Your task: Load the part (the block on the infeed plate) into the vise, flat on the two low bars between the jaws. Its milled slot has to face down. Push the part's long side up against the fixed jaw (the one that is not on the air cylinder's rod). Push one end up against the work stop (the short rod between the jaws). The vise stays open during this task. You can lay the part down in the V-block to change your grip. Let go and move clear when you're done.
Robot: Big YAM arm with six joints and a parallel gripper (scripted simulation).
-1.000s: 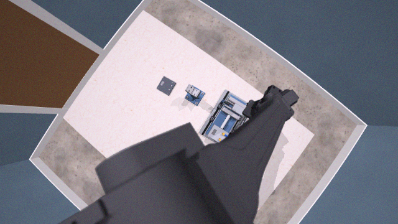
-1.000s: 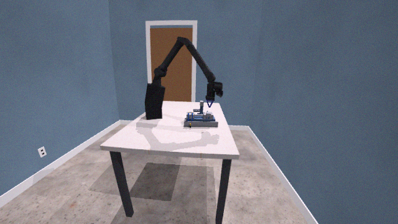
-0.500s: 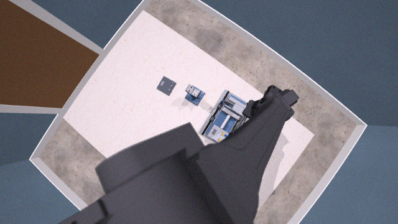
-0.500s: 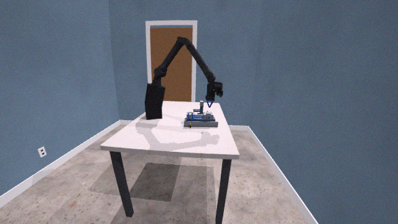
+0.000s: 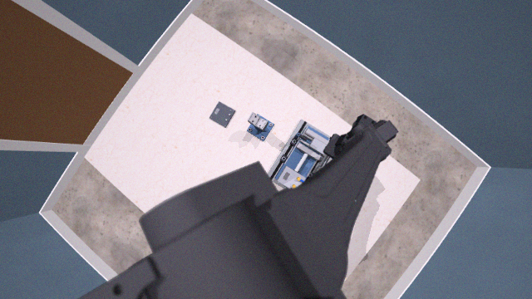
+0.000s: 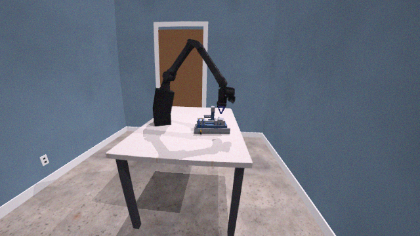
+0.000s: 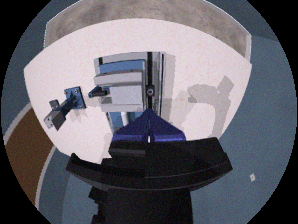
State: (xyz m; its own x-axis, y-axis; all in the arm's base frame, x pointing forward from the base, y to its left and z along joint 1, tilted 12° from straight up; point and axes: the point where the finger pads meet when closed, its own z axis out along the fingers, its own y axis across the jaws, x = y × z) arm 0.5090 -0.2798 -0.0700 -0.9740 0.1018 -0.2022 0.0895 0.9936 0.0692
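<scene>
Now: hand 4 cm to the right of the part and 8 cm above it. From my hand the other things lie so: dark square plate (4 cm behind, 48 cm to the left, 17 cm below).
</scene>
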